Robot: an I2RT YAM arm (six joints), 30 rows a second.
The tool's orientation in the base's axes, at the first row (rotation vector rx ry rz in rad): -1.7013 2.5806 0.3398
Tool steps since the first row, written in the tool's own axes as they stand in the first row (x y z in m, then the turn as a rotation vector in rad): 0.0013 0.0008 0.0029 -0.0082 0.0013 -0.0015; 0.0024 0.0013 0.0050 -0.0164 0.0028 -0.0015; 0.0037 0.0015 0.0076 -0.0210 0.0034 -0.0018; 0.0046 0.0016 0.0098 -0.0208 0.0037 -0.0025; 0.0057 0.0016 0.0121 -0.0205 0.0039 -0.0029; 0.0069 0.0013 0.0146 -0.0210 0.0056 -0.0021; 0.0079 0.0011 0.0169 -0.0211 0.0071 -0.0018
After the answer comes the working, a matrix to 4 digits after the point.
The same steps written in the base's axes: -0.0015 -0.0003 -0.0029 0.0022 0.0076 0.0029; -0.0026 -0.0007 -0.0050 0.0042 0.0156 0.0043; -0.0036 -0.0013 -0.0077 0.0055 0.0199 0.0054; -0.0042 -0.0016 -0.0100 0.0052 0.0197 0.0061; -0.0049 -0.0021 -0.0124 0.0049 0.0194 0.0065; -0.0053 -0.0028 -0.0150 0.0035 0.0207 0.0060; -0.0057 -0.0034 -0.0175 0.0022 0.0214 0.0060
The tool's axes in the first row as the columns of a matrix, in the base's axes (rounded; the answer above uses it unrounded):
-0.4010 -0.9114 -0.0930
-0.9044 0.3776 0.1988
-0.1461 0.1638 -0.9756

